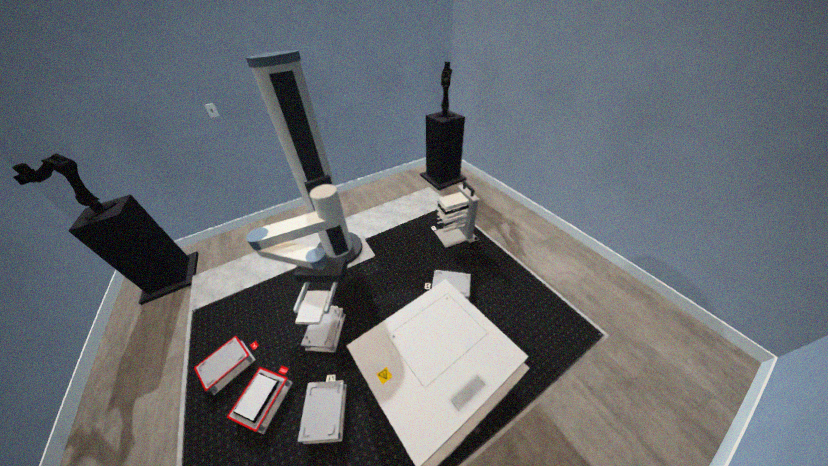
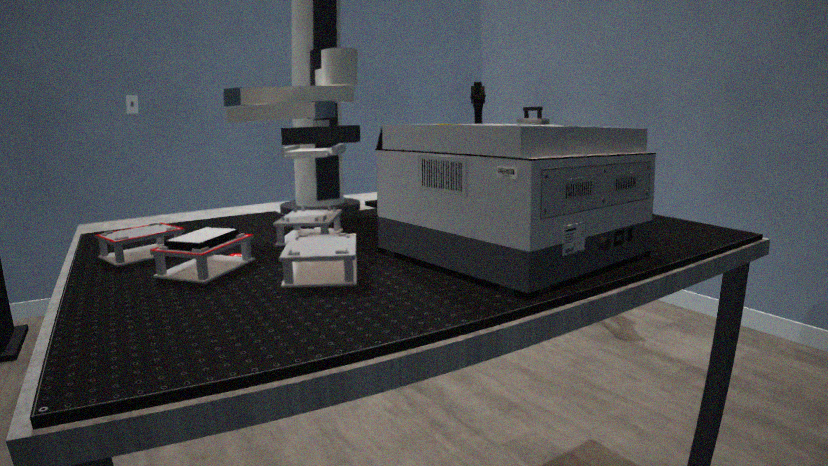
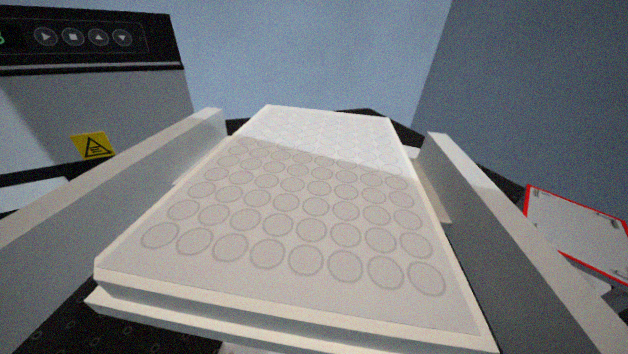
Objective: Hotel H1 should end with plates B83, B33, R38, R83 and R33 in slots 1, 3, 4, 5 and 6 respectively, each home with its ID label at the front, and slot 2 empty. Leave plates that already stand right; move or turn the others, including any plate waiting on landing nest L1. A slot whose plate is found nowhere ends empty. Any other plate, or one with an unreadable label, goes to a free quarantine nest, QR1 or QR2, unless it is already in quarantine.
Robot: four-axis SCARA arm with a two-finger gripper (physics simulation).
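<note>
My gripper (image 1: 313,307) (image 2: 314,151) (image 3: 320,137) is shut on a white well plate (image 1: 315,303) (image 3: 300,200), held level high above a pale nest (image 1: 325,331) (image 2: 307,218). No ID label is readable on the plate. Hotel H1 (image 1: 472,215) stands at the back right with several plates stacked in it; its slot numbers and labels are too small to read. Two red-edged nests stand at the left. The nearer one (image 1: 278,399) (image 2: 201,266) bears a white-topped plate (image 1: 254,397) (image 2: 202,236) with dark sides; the other (image 1: 223,364) (image 2: 139,232) (image 3: 575,220) shows no plate.
A large white instrument (image 1: 440,347) (image 2: 451,202) (image 3: 140,95) stands right of the gripper. Another pale nest (image 1: 322,411) (image 2: 318,246) stands at the front, and one (image 1: 453,282) lies partly behind the instrument. Black pedestals (image 1: 444,144) (image 1: 133,243) stand beyond the table.
</note>
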